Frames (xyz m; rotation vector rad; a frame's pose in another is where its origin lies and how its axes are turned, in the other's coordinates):
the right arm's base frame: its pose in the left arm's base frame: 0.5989 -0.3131 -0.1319 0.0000 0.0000 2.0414
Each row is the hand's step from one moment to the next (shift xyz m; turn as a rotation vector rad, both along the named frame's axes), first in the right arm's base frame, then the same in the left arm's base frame.
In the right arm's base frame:
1: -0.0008 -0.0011 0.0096 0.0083 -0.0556 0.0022
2: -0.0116 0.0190 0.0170 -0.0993 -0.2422 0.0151
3: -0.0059 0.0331 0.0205 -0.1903 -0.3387 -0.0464
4: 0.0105 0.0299 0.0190 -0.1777 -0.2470 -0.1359
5: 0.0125 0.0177 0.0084 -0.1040 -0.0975 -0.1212
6: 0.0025 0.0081 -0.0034 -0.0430 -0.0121 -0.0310
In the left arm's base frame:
1: 0.0013 -0.0002 0.0096 0.0458 0.0326 0.0022
2: -0.0117 -0.0190 0.0170 0.2609 0.0213 0.0151
3: -0.0268 -0.0203 0.0205 0.3882 -0.0160 -0.0464
4: -0.0314 -0.0042 0.0190 0.3007 -0.0464 -0.1359
5: -0.0214 0.0031 0.0084 0.1341 -0.0485 -0.1212
6: -0.0084 -0.0014 -0.0034 0.0303 -0.0328 -0.0310

